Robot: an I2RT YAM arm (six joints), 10 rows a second.
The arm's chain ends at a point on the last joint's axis. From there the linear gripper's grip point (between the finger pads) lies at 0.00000 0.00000 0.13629 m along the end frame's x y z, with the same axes.
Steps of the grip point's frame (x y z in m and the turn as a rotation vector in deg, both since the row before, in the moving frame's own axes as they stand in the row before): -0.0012 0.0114 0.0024 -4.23 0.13 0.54; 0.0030 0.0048 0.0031 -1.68 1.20 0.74; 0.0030 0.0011 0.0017 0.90 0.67 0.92; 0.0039 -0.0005 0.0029 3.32 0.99 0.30; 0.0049 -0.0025 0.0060 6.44 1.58 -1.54; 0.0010 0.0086 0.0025 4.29 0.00 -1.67
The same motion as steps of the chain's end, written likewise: -0.0015 0.0013 0.0028 -4.23 0.13 0.54; 0.0002 0.0008 0.0032 -1.68 1.20 0.74; 0.0014 0.0032 0.0017 0.90 0.67 0.92; 0.0015 0.0074 0.0031 3.32 0.99 0.30; 0.0014 0.0128 0.0069 6.44 1.58 -1.54; 0.0011 0.0188 0.0029 4.29 0.00 -1.67
